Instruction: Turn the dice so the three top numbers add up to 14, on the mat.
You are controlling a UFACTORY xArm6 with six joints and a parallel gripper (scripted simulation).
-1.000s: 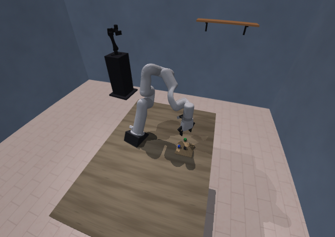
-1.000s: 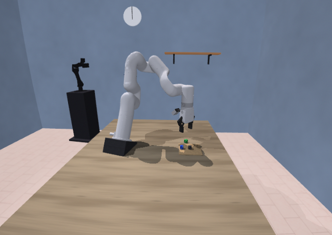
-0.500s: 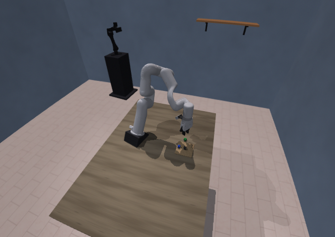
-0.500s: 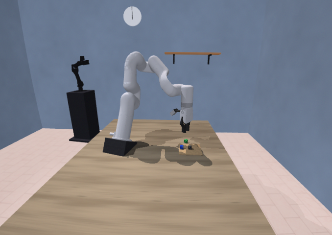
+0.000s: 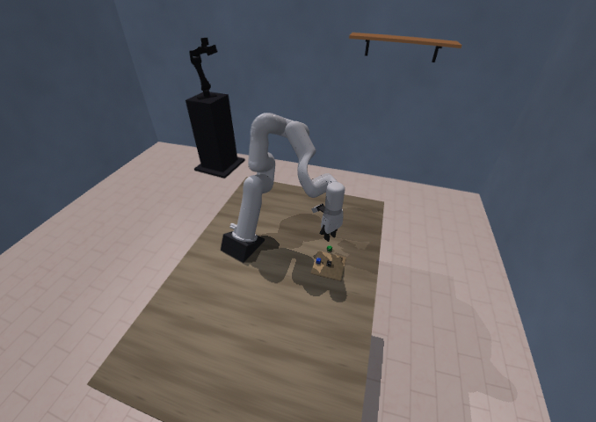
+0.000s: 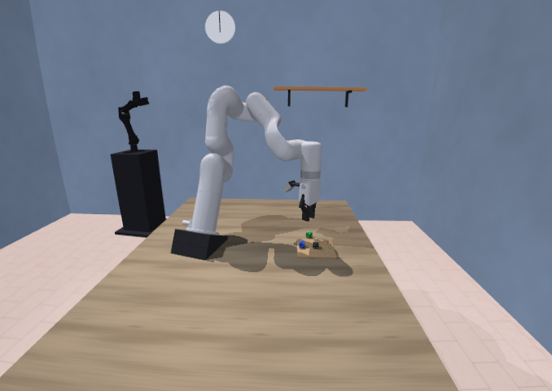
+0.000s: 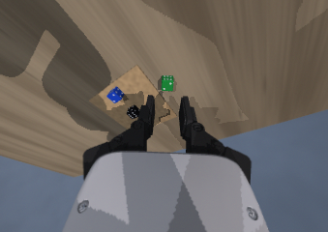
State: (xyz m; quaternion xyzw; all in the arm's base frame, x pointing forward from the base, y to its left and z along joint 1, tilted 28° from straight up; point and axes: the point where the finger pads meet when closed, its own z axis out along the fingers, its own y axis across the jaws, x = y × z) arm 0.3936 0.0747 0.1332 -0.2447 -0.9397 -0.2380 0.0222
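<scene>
Right now my hand is 10 mm short of the green die and 90 mm above it. The rest, counted from my hand: black die 30 mm ahead, 100 mm to the right, 80 mm below; tan mat 40 mm ahead, 100 mm to the right, 100 mm below; blue die 20 mm behind, 100 mm to the right, 80 mm below.
</scene>
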